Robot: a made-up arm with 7 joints. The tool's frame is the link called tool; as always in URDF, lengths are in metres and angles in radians. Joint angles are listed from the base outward. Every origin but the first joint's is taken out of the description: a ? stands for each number. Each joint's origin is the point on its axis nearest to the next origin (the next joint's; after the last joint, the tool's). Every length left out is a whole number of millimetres.
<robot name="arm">
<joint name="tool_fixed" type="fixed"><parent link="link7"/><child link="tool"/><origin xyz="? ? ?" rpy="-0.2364 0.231 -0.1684"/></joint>
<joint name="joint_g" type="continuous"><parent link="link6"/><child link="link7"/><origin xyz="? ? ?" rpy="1.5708 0 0"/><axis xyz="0 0 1"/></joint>
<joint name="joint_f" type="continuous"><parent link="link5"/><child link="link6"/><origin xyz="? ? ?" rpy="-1.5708 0 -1.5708"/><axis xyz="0 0 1"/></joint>
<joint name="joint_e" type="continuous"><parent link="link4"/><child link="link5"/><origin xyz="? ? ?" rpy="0 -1.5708 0"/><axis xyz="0 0 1"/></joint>
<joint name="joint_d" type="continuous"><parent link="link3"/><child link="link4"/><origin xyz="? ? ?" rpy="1.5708 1.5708 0"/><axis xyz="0 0 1"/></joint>
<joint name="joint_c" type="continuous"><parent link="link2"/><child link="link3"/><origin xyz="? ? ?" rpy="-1.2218 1.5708 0"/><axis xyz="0 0 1"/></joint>
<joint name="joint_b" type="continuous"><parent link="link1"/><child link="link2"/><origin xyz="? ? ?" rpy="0 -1.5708 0"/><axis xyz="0 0 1"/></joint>
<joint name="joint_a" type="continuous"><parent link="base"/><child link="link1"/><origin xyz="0 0.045 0.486" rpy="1.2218 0 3.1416"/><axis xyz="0 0 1"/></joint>
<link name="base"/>
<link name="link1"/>
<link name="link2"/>
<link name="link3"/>
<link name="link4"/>
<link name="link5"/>
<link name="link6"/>
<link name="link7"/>
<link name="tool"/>
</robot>
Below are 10 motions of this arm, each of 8 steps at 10 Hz.
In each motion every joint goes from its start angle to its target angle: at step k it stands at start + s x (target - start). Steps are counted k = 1, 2, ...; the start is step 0. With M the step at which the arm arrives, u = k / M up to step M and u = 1 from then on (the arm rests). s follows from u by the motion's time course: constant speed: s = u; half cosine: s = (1 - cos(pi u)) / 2; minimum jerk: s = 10 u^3 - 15 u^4 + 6 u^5.
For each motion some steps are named. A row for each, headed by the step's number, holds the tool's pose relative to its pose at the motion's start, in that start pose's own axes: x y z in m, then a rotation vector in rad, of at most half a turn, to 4 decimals.
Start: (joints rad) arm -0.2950 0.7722 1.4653 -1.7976 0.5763 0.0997 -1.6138
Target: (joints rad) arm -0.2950 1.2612 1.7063 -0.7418 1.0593 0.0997 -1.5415
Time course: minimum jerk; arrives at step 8
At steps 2, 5, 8:
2: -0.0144 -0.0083 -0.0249 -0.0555 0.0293 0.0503
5: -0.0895 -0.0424 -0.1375 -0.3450 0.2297 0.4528
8: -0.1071 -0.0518 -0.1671 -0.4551 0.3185 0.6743

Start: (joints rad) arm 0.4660 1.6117 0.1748 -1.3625 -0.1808 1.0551 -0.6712
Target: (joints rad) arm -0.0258 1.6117 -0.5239 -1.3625 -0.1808 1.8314 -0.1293
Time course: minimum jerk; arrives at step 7
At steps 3, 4, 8:
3: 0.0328 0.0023 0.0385 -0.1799 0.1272 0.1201
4: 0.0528 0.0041 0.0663 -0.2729 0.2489 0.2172
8: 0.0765 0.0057 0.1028 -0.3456 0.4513 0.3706

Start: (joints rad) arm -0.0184 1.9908 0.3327 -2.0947 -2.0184 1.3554 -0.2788
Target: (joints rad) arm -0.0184 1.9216 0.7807 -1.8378 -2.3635 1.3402 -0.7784
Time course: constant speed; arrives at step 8
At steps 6, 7, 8:
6: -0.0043 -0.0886 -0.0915 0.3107 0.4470 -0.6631
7: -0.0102 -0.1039 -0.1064 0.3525 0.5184 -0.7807
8: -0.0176 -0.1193 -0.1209 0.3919 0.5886 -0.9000

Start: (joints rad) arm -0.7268 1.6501 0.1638 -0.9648 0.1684 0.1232 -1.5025
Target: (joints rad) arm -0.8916 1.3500 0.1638 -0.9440 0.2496 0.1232 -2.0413
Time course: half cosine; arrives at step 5
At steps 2, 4, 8:
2: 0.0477 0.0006 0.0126 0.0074 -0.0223 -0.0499
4: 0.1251 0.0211 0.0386 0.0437 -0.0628 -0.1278
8: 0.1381 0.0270 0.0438 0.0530 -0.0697 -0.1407

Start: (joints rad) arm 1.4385 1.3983 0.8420 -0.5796 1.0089 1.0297 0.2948
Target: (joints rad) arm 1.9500 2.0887 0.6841 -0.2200 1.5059 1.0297 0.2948
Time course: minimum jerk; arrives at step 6
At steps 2, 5, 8:
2: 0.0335 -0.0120 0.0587 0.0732 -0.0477 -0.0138
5: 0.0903 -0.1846 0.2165 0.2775 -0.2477 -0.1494
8: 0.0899 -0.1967 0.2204 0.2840 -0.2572 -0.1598

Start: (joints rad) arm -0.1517 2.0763 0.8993 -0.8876 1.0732 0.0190 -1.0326
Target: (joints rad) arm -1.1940 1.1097 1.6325 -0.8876 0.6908 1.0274 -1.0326
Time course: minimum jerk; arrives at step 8
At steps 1, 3, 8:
1: -0.0094 0.0024 0.0027 -0.0042 0.0165 0.0222
3: -0.1506 -0.0031 0.0563 -0.1101 0.2342 0.4118
8: -0.2148 -0.3312 0.1706 -0.7717 0.1803 1.6189

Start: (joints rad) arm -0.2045 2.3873 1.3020 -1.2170 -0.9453 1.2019 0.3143
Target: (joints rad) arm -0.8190 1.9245 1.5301 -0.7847 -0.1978 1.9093 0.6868
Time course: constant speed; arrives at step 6
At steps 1, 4, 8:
1: -0.0551 0.0043 -0.0678 -0.1136 0.3206 0.1248
4: -0.2546 -0.0001 -0.1952 -0.3959 1.3172 0.5417
8: -0.3940 -0.0276 -0.2171 -0.5789 2.0017 0.7802

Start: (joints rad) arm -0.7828 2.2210 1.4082 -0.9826 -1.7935 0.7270 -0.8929
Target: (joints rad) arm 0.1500 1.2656 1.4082 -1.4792 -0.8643 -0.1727 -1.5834
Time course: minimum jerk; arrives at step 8
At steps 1, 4, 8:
1: 0.0032 -0.0010 0.0113 0.0224 -0.0240 -0.0041
4: 0.0458 -0.1388 0.2992 0.7431 -0.6377 -0.1019
8: -0.0032 -0.4053 0.3952 1.4091 -1.0844 -0.0660

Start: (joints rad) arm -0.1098 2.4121 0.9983 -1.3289 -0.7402 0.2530 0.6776
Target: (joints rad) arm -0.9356 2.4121 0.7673 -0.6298 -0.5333 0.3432 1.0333
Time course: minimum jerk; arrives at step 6
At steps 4, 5, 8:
4: -0.3431 0.1894 0.1364 0.3841 0.6859 0.6510
5: -0.4071 0.2041 0.2017 0.5054 0.8111 0.8243
8: -0.4191 0.2055 0.2160 0.5316 0.8353 0.8604

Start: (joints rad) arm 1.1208 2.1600 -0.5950 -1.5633 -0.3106 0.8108 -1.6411
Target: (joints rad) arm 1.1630 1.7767 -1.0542 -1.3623 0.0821 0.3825 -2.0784
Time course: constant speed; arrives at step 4
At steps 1, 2, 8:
1: 0.0627 0.0517 0.0410 0.2121 -0.1430 -0.0560
2: 0.1184 0.1005 0.0936 0.4296 -0.2612 -0.0925
8: 0.2056 0.1826 0.2253 0.8612 -0.4269 -0.1083

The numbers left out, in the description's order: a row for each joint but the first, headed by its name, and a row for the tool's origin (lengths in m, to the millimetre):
tool: -0.02 0 0
joint_g: -0.02 -0.01 0
joint_f: -0.03 0 0
joint_e: 0.36 0.04 0
joint_d: -0.06 -0.01 0
joint_c: -0.15 -0.382 0
joint_b: -0.05 0.015 0

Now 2 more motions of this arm.
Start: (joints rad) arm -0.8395 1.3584 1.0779 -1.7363 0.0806 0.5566 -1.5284
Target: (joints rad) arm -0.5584 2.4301 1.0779 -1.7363 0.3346 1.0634 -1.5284
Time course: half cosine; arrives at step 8
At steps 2, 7, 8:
2: -0.0168 0.0716 -0.0092 0.0678 -0.0054 -0.0633
7: 0.0251 0.4517 0.1539 0.4588 -0.0610 -0.4528
8: 0.0313 0.4647 0.1697 0.4776 -0.0632 -0.4722

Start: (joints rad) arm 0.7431 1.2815 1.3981 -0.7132 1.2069 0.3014 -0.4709
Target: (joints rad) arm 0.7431 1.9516 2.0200 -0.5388 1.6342 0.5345 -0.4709
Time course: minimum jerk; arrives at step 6
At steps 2, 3, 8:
2: 0.1044 -0.0069 0.0195 -0.0866 -0.1597 0.0975
3: 0.2350 -0.0288 0.0635 -0.2636 -0.3754 0.2176
8: 0.4146 -0.0910 0.1698 -0.7057 -0.7060 0.3711

